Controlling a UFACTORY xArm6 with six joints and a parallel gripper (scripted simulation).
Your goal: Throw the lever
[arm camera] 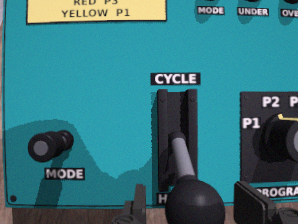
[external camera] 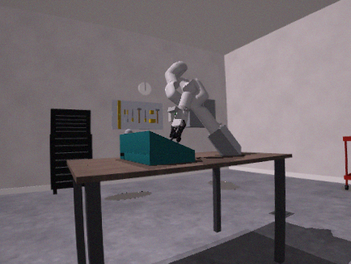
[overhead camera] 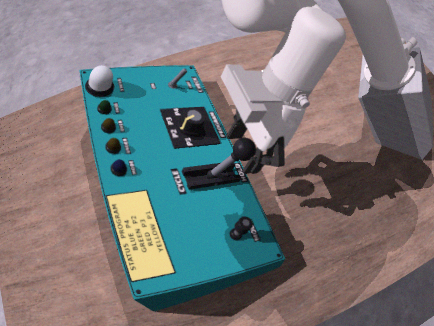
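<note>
Right now my hand is 30 mm short of the black ball-topped lever, 10 mm to the left of it and 30 mm above it. Round my hand: teal console 70 mm ahead, 80 mm to the right, 60 mm below; then mode toggle 80 mm ahead, 100 mm to the left, 30 mm below; then program dial 40 mm ahead, 130 mm to the right, 40 mm below.
</note>
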